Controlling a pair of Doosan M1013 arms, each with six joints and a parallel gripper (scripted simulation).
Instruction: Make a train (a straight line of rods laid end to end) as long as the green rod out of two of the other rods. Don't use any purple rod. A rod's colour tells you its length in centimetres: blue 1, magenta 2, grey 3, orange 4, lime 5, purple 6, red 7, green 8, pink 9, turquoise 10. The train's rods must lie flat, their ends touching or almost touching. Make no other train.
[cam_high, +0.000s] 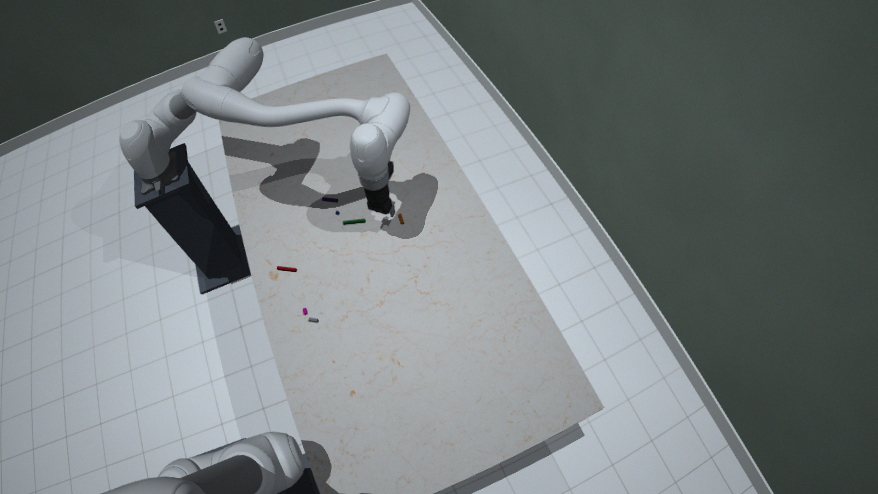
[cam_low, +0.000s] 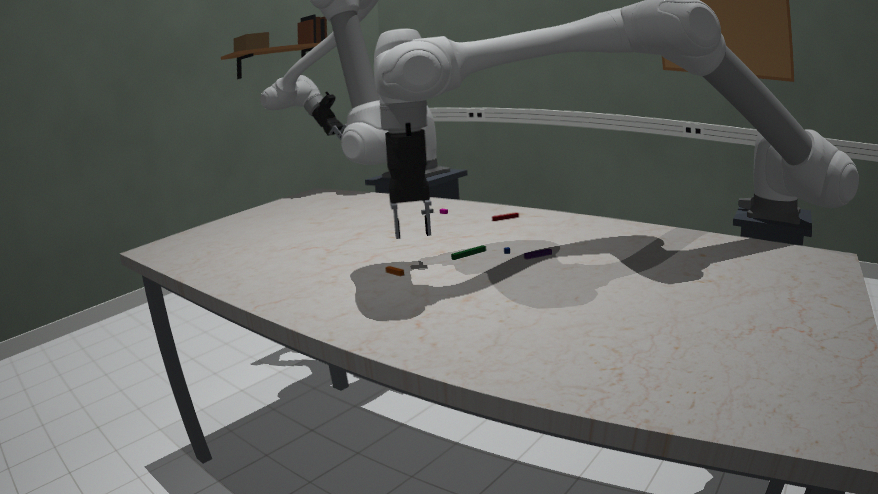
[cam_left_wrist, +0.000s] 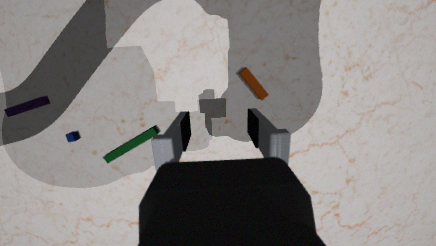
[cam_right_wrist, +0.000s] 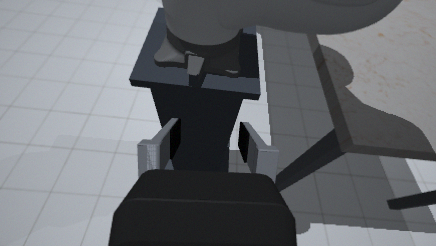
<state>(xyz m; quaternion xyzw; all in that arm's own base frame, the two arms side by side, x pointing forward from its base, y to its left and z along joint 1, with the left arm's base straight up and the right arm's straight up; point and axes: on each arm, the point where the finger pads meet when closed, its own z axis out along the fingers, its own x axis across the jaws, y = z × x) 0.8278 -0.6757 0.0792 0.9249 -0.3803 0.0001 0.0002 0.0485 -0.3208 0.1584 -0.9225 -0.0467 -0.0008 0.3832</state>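
Note:
Now: the blue rod 15 cm behind my left hand, 11 cm to the left of it and 7 cm below it. The rest, counted from my left hand: green rod 11 cm behind, 7 cm below, 5 cm to the left; then purple rod 18 cm to the left, 16 cm behind, 7 cm below; then orange rod 7 cm below, 5 cm ahead, 1 cm to the right.

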